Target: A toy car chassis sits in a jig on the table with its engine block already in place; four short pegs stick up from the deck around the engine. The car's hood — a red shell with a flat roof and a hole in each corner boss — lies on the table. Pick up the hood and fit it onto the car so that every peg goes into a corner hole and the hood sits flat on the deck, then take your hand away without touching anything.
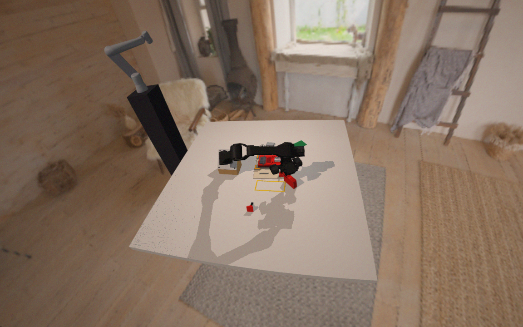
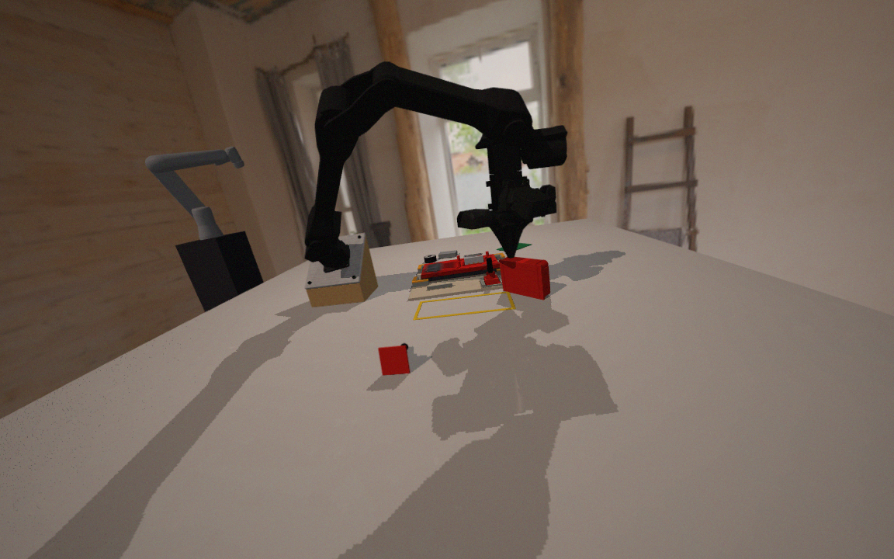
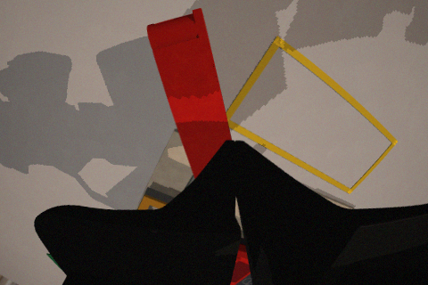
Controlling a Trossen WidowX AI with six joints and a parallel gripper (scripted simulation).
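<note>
Right now the red hood is 4 cm below my gripper tip, 2 cm ahead of it and 1 cm to the right of it. The rest, counted from my gripper tip: jig 17 cm to the left, 9 cm behind, 7 cm below; then green patch 39 cm to the left, 10 cm ahead, 8 cm below.
</note>
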